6 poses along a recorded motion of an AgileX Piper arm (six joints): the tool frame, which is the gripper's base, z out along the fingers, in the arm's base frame.
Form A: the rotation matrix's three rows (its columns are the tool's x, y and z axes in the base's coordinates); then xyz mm. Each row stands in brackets.
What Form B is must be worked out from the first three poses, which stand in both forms.
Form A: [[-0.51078, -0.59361, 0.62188], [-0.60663, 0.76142, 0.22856], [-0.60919, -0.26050, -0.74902]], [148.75, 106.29, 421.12]
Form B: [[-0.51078, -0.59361, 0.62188], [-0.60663, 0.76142, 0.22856], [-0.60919, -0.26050, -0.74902]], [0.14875, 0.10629, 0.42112]
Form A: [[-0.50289, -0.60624, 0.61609], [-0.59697, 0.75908, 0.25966], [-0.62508, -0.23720, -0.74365]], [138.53, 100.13, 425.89]
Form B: [[-0.50289, -0.60624, 0.61609], [-0.59697, 0.75908, 0.25966], [-0.62508, -0.23720, -0.74365]], [0.13853, 0.10013, 0.42589]
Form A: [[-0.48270, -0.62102, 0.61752], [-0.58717, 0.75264, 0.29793], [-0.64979, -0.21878, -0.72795]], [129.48, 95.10, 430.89]
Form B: [[-0.48270, -0.62102, 0.61752], [-0.58717, 0.75264, 0.29793], [-0.64979, -0.21878, -0.72795]], [0.12948, 0.09510, 0.43089]
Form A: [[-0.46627, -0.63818, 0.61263], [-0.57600, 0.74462, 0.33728], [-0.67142, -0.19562, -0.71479]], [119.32, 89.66, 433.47]
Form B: [[-0.46627, -0.63818, 0.61263], [-0.57600, 0.74462, 0.33728], [-0.67142, -0.19562, -0.71479]], [0.11932, 0.08966, 0.43347]
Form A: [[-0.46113, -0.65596, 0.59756], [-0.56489, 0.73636, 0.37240], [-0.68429, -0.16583, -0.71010]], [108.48, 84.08, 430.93]
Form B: [[-0.46113, -0.65596, 0.59756], [-0.56489, 0.73636, 0.37240], [-0.68429, -0.16583, -0.71010]], [0.10848, 0.08408, 0.43093]
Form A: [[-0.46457, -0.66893, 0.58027], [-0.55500, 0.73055, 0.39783], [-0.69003, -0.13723, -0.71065]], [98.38, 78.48, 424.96]
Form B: [[-0.46457, -0.66893, 0.58027], [-0.55500, 0.73055, 0.39783], [-0.69003, -0.13723, -0.71065]], [0.09838, 0.07848, 0.42496]
